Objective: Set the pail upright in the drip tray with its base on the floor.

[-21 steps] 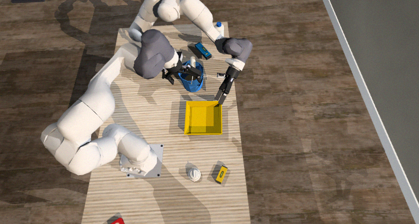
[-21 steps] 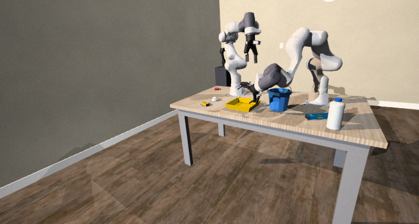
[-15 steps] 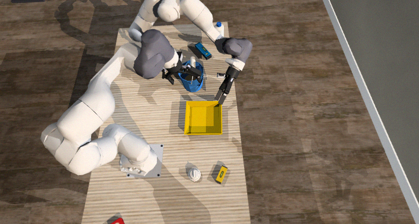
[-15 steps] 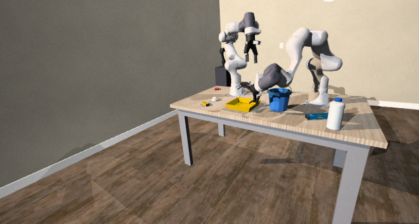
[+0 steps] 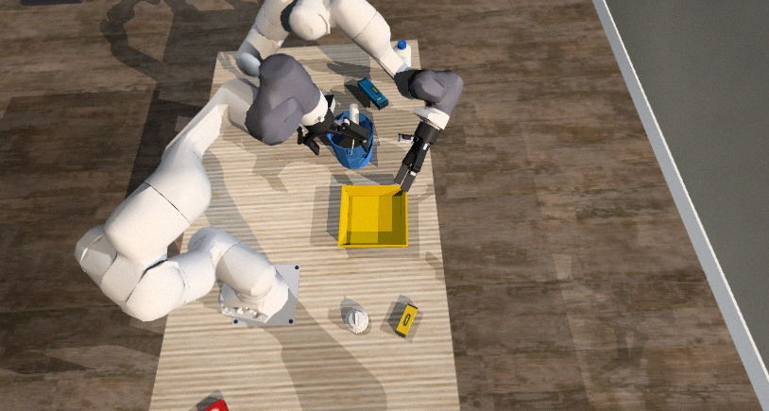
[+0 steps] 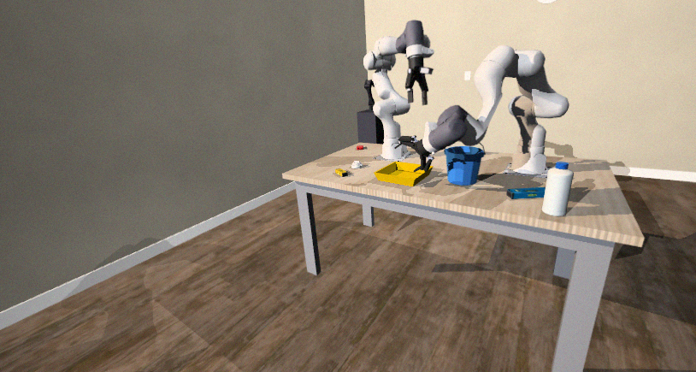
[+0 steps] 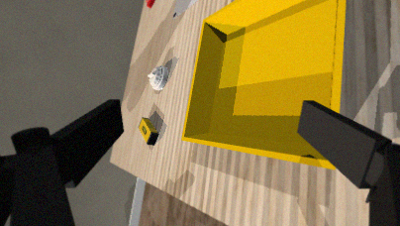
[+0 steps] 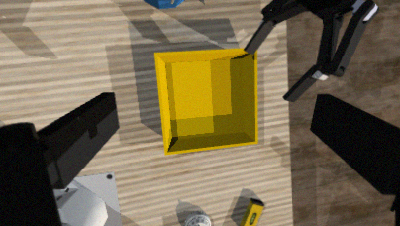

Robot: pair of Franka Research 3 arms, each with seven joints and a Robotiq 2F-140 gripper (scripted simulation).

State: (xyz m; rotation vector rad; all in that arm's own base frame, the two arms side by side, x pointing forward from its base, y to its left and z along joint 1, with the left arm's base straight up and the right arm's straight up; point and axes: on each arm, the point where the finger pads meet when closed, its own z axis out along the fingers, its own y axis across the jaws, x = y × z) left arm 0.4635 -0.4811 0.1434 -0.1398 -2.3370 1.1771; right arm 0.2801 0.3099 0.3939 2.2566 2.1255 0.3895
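Note:
Now: left hand 160 mm past the white handle grip, 220 mm to the right of it and 50 mm below it. The rest, counted from my left hand: blue pail (160 mm behind, 220 mm to the left, 10 mm below); yellow drip tray (100 mm behind, 60 mm to the right, 130 mm below); small white object (160 mm behind, 410 mm to the right, 130 mm below).

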